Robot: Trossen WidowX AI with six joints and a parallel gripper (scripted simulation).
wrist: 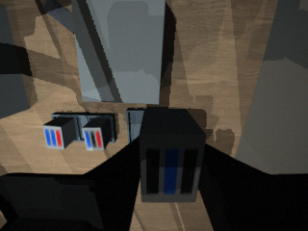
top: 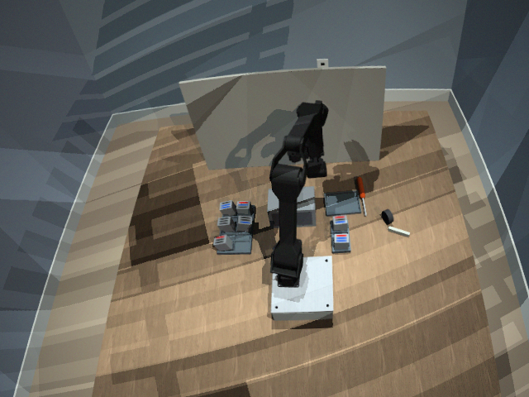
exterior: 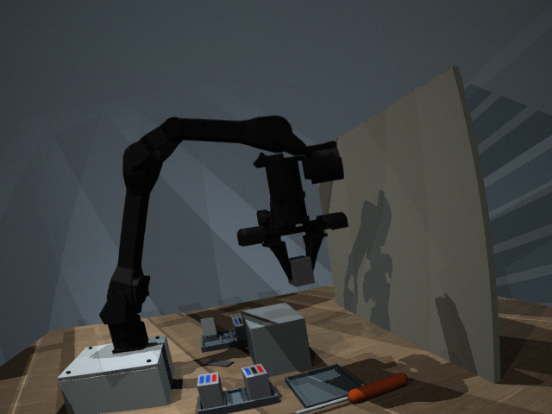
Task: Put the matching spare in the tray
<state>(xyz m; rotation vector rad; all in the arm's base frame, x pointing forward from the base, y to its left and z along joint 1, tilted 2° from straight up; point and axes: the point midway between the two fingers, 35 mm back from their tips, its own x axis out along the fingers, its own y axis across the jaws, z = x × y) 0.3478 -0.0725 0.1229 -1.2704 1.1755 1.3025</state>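
Now: the dark tray 9 cm to the right of my gripper tip and 17 cm below it. Also, from my gripper tip: rack 15 cm behind, 8 cm to the right, 17 cm below; grey mounted unit 6 cm behind, 9 cm to the left, 12 cm below; tall panel 20 cm ahead, 10 cm to the left, 5 cm above.
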